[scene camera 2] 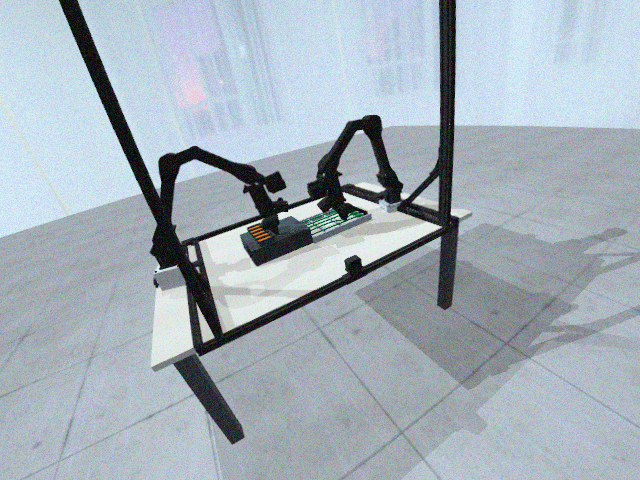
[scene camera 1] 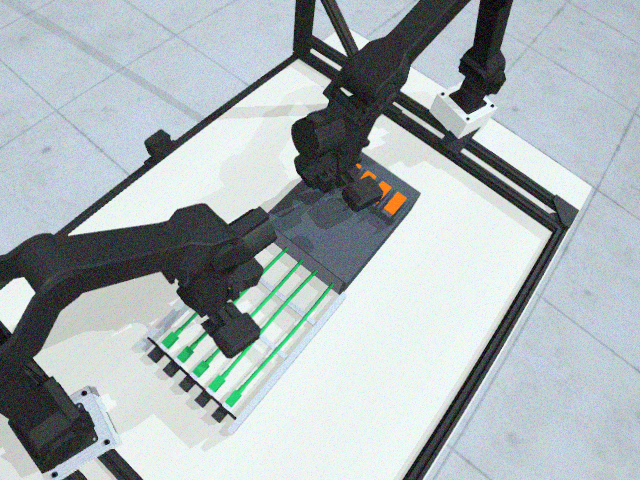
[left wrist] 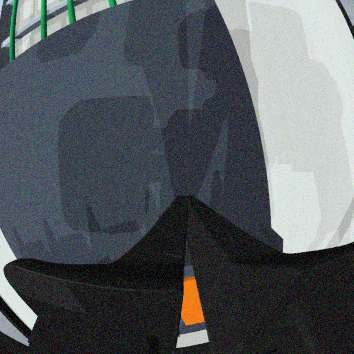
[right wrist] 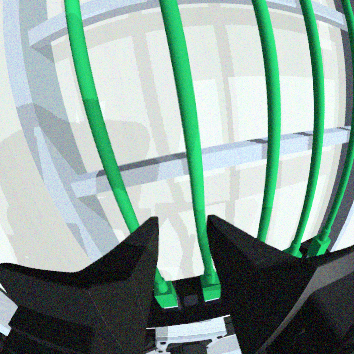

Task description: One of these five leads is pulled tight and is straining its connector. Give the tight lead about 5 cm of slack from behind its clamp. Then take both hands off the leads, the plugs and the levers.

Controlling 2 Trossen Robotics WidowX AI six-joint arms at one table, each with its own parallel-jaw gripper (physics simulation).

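Frame: origin at the left arm's base, x ahead, y left, z up, level; millimetres.
Seen in the pictures: left gripper, fingertip midpoint: point(scene camera 2: 278, 234) point(scene camera 1: 324, 191) point(left wrist: 183, 203); right gripper, fingertip midpoint: point(scene camera 2: 344, 220) point(scene camera 1: 210, 320) point(right wrist: 182, 222); left arm's base, link origin: point(scene camera 2: 170, 263) point(scene camera 1: 467, 100); right arm's base, link origin: point(scene camera 2: 393, 200) point(scene camera 1: 70, 432) point(right wrist: 187, 345).
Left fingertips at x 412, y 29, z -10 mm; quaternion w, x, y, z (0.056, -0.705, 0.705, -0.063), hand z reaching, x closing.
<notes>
Offsets run from my left fingertips to a thing's middle. "spot": to the spot under its first point. Level surfaces: height alone.
Five green leads {spot: 40 mm down, 214 mm ahead, 190 mm left} point(scene camera 1: 281, 346) point(right wrist: 272, 100) run from a dark clamp box {22 mm down, 17 mm back, 43 mm left} point(scene camera 1: 336, 253) point(scene camera 2: 279, 251) point(left wrist: 30, 150) to green plugs point(scene camera 1: 233, 397) point(right wrist: 211, 290) at a black strip. I cannot tell which is tight. Orange levers point(scene camera 1: 395, 203) point(scene camera 2: 258, 233) point(left wrist: 193, 302) sit at the box's far end; the left arm partly covers them in scene camera 1. My left gripper point(left wrist: 183, 203) is shut and empty, low over the box top. My right gripper point(right wrist: 182, 222) is partly open above the leads near the plugs. The second lead from the left in its wrist view passes between the fingertips, ungripped.
A pale grey frame point(scene camera 1: 287, 362) with crossbars {spot: 45 mm down, 249 mm ahead, 98 mm left} point(right wrist: 220, 157) lies around and under the leads. Black sockets {spot: 34 mm down, 369 mm ahead, 158 mm left} point(scene camera 1: 186, 382) stand along its end. Both forearms reach low over the frame and box. Black rails point(scene camera 1: 496, 330) border the white table {66 mm down} point(scene camera 1: 439, 289).
</notes>
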